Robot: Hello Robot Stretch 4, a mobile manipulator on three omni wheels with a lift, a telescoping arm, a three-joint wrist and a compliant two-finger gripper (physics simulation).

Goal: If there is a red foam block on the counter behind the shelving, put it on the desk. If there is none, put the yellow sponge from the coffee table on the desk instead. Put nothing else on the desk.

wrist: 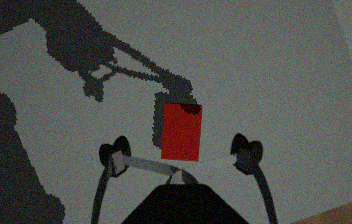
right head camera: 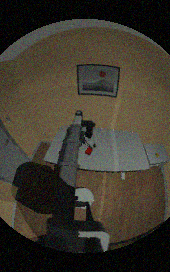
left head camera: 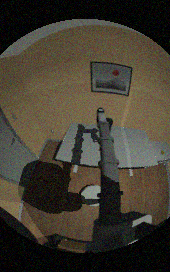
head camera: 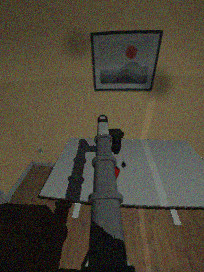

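Where they show: gripper, fingertip midpoint: (wrist: 180, 148) (right head camera: 88, 144); robot's base, origin of the base link: (right head camera: 81, 197) (left head camera: 92, 194).
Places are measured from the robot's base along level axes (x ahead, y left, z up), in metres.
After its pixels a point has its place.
Observation:
The red foam block (head camera: 117, 172) {x 0.617, y -0.113, z 0.733 m} (right head camera: 88, 150) {x 0.611, y -0.090, z 0.737 m} (wrist: 181, 132) {x 0.622, y -0.091, z 0.737 m} lies on the broad pale top of the desk (head camera: 172, 187) {x 0.474, y -0.549, z 0.692 m} (right head camera: 127, 159) {x 0.481, y -0.622, z 0.693 m} (wrist: 280, 90) {x 0.613, y -0.281, z 0.692 m}. In the head camera view the arm partly hides it. My gripper (right head camera: 88, 145) {x 0.622, y -0.088, z 0.840 m} (wrist: 180, 148) {x 0.622, y -0.088, z 0.840 m} is open above the block, its fingertips wide apart to the left and right of the block's near end in the wrist view. Neither finger touches the block there. A small yellow thing (left head camera: 162, 152) {x 0.576, y -1.664, z 0.456 m} (right head camera: 157, 154) {x 0.580, y -1.673, z 0.468 m}, perhaps the sponge, sits on a smaller pale table to the right.
My telescoping arm (head camera: 106, 180) {x 0.250, y -0.006, z 1.258 m} (left head camera: 108, 155) {x 0.234, y 0.000, z 1.258 m} reaches out over the desk. Its dark shadow (head camera: 76, 175) {x 0.625, y 0.254, z 0.692 m} falls to the left. A framed picture (head camera: 125, 60) {x 1.136, y -0.211, z 1.525 m} (right head camera: 98, 80) {x 1.135, y -0.212, z 1.485 m} hangs on the wall behind the desk. Wooden floor (head camera: 155, 240) {x 0.217, y -0.534, z -0.028 m} shows in front.

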